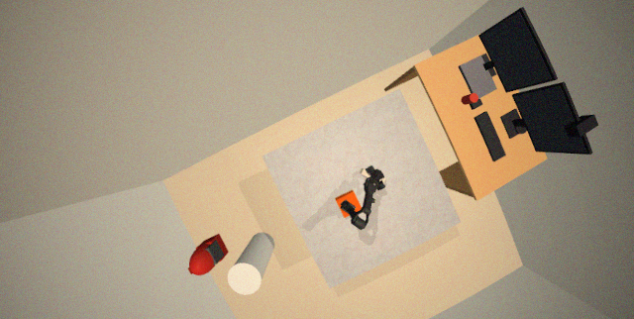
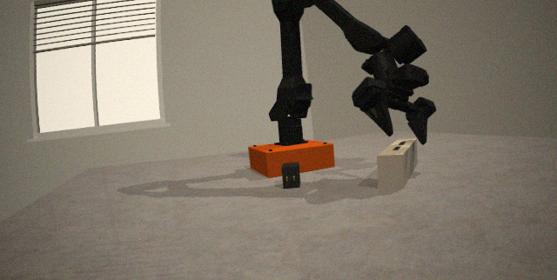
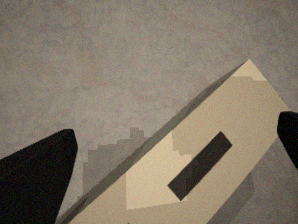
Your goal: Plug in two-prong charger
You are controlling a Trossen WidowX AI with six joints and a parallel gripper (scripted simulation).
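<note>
My gripper tip is 17 cm to the left of the black two-prong charger, 15 cm past it and 5 cm above it.
</note>
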